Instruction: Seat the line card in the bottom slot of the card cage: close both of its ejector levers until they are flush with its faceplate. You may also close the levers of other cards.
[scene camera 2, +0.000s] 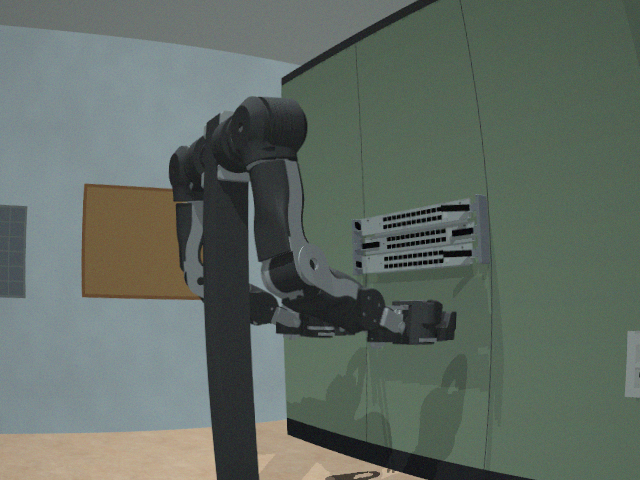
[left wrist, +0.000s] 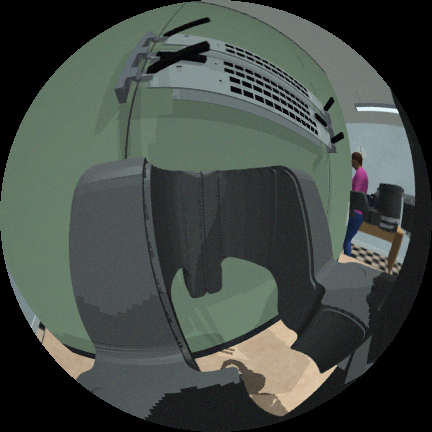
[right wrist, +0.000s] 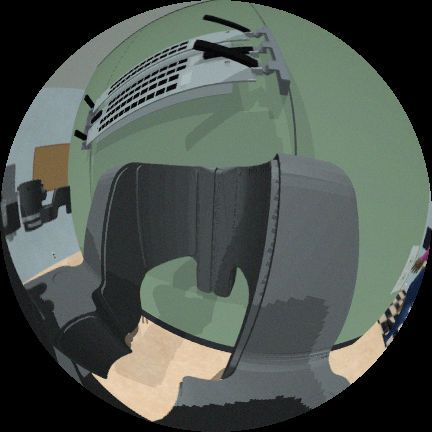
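Note:
The card cage (scene camera 2: 481, 229) (left wrist: 122, 90) (right wrist: 283, 80) is on the green wall with three stacked line cards. The bottom card (scene camera 2: 376, 264) (left wrist: 200, 79) (right wrist: 200, 84) has both black levers swung outward: its left lever (left wrist: 180, 57) (right wrist: 80, 134) and its right lever (left wrist: 338, 137) (right wrist: 225, 53). The top card's levers also stick out; the middle card's levers lie along its faceplate. My left gripper (left wrist: 202, 230) is shut and empty, below the cage; its fingertips are hidden in the scene view. My right gripper (scene camera 2: 449, 325) (right wrist: 214, 230) is shut and empty, below the cage, clear of the levers.
The green wall (scene camera 2: 558, 258) stands behind the cage. The dark pedestal (scene camera 2: 230, 335) stands at the left, with both arms reaching toward the wall. A cork board (scene camera 2: 134, 242) hangs on the blue wall. A person (left wrist: 359, 180) stands far off beside a wooden table.

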